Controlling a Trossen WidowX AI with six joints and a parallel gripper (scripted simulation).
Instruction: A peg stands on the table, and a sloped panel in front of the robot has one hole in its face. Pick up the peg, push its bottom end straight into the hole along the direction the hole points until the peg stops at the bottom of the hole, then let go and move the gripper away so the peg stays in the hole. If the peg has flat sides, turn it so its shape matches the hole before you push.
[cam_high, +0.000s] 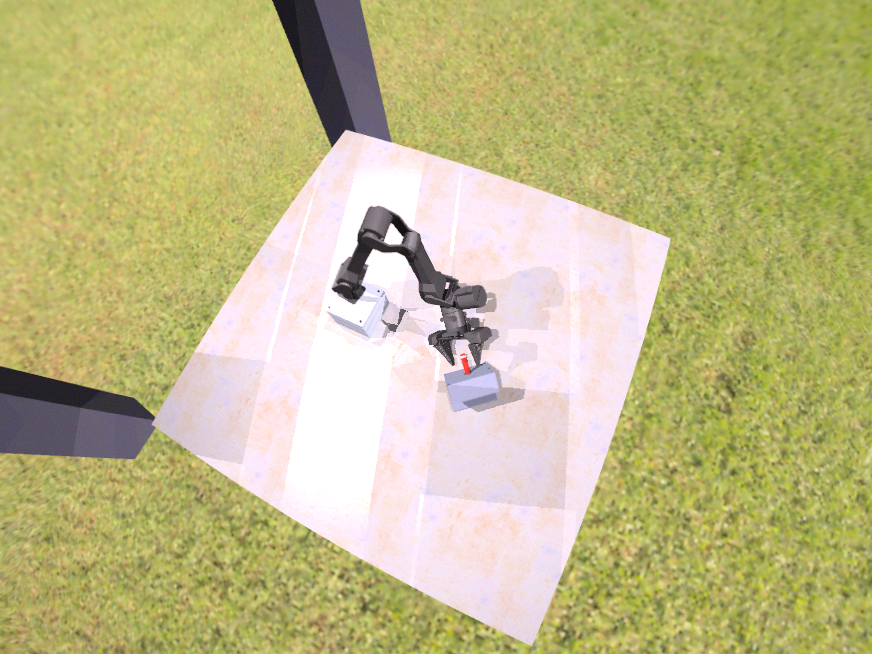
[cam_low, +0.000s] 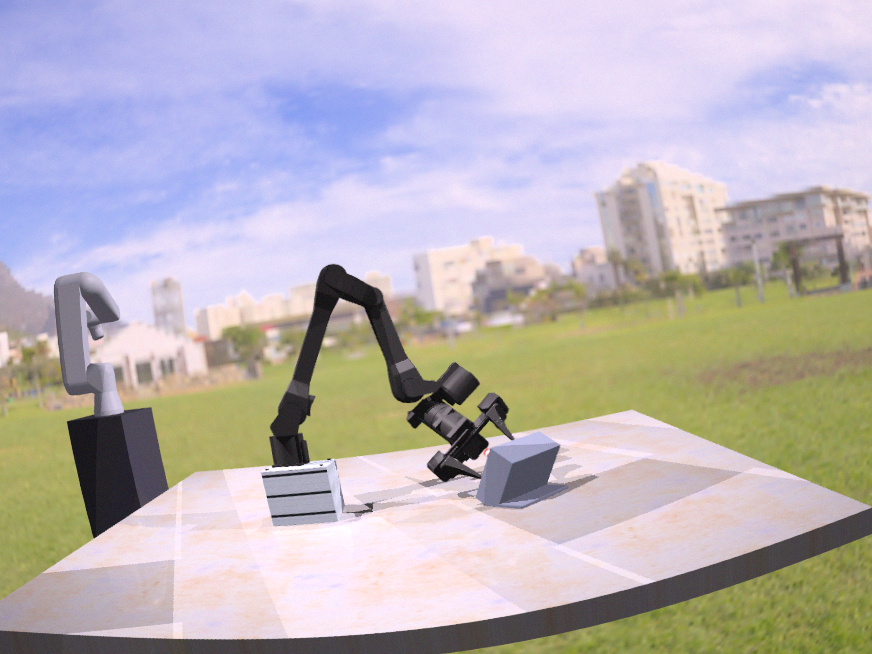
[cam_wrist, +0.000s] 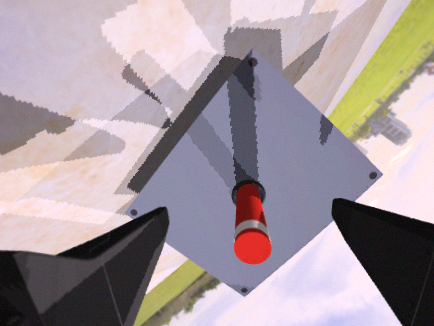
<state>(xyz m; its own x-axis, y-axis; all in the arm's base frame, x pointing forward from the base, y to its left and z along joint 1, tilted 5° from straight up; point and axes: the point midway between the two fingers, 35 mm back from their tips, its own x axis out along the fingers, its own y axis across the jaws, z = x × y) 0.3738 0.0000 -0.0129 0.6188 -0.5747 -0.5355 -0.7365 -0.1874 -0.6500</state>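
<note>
The round red peg is 10 mm to the left of my gripper tip and 10 mm behind it. From my gripper tip the other things lie so: sloped grey panel: 30 mm to the right, 30 mm ahead, 20 mm below.
</note>
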